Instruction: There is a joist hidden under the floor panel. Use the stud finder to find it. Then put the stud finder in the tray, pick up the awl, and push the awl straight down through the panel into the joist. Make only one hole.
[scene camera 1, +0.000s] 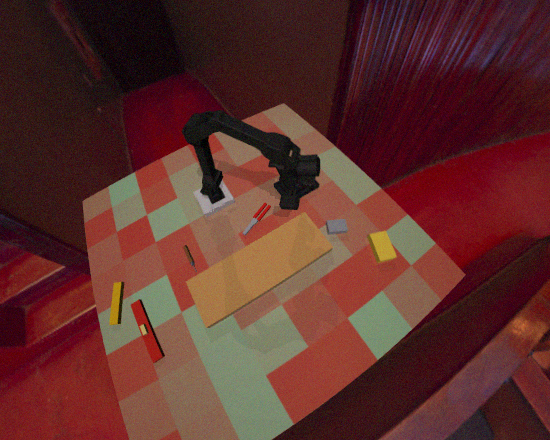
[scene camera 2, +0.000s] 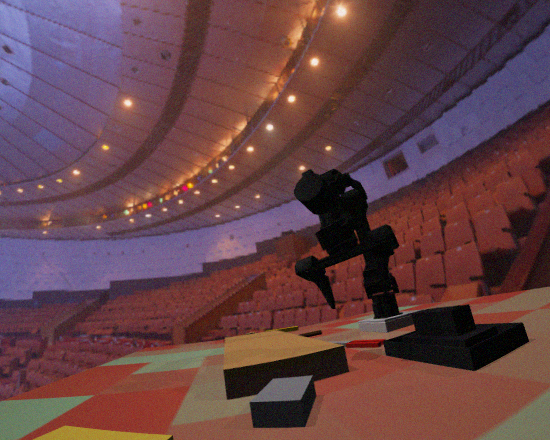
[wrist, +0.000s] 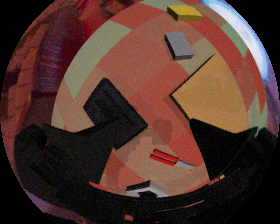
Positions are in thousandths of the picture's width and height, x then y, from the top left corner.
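Observation:
My gripper (scene camera 2: 652, 685) is open and holds nothing. Scene camera 1 shows my gripper (scene camera 1: 541, 447) too, and in the wrist view I find my gripper (wrist: 562, 542) again. I can see a stud finder (scene camera 2: 826, 742), and the wrist view also shows the stud finder (wrist: 370, 480). There is a black tray (wrist: 373, 382), and there is a red level (scene camera 1: 279, 788). The wrist view does not show the red level, hidden by my gripper.

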